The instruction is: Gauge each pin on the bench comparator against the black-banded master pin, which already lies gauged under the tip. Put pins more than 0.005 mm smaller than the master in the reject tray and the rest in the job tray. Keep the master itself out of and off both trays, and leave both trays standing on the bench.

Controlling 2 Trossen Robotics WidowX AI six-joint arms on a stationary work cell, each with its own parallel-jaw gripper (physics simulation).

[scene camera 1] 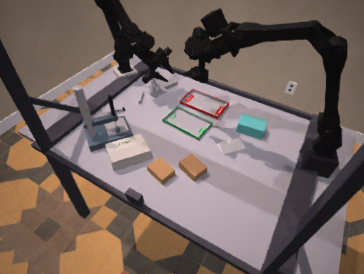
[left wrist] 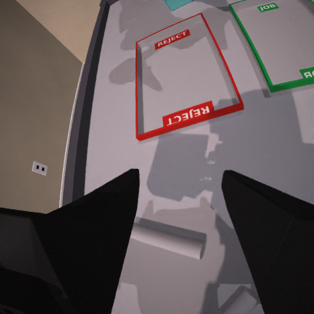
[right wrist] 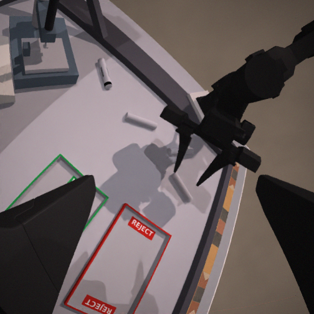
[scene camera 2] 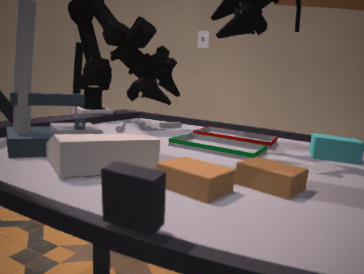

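Note:
My left gripper [scene camera 1: 159,76] [scene camera 2: 174,99] [left wrist: 181,177] [right wrist: 185,178] is partly open and empty, low over the pins. A plain pin [left wrist: 170,239] [right wrist: 181,188] lies below and between its fingers. Another pin [left wrist: 240,302] shows partly at the left wrist view's bottom. A plain pin [right wrist: 140,121] lies farther off. The black-banded master pin [right wrist: 104,74] lies on the bench beside the comparator [scene camera 1: 106,140] [scene camera 2: 30,142] [right wrist: 42,75]. The green job tray [scene camera 1: 181,129] [scene camera 2: 215,149] and red reject tray [scene camera 1: 200,109] [scene camera 2: 235,137] are empty. My right gripper [scene camera 2: 215,28] [right wrist: 177,183] is wide open, high up.
A white readout box [scene camera 1: 128,152] [scene camera 2: 110,155] stands by the comparator, its digits unreadable. Two orange blocks [scene camera 1: 161,170] [scene camera 1: 193,166], a teal block [scene camera 1: 251,126] [scene camera 2: 336,148], a flat white piece [scene camera 1: 231,146] and a dark block [scene camera 1: 134,195] [scene camera 2: 133,197] also stand or lie around.

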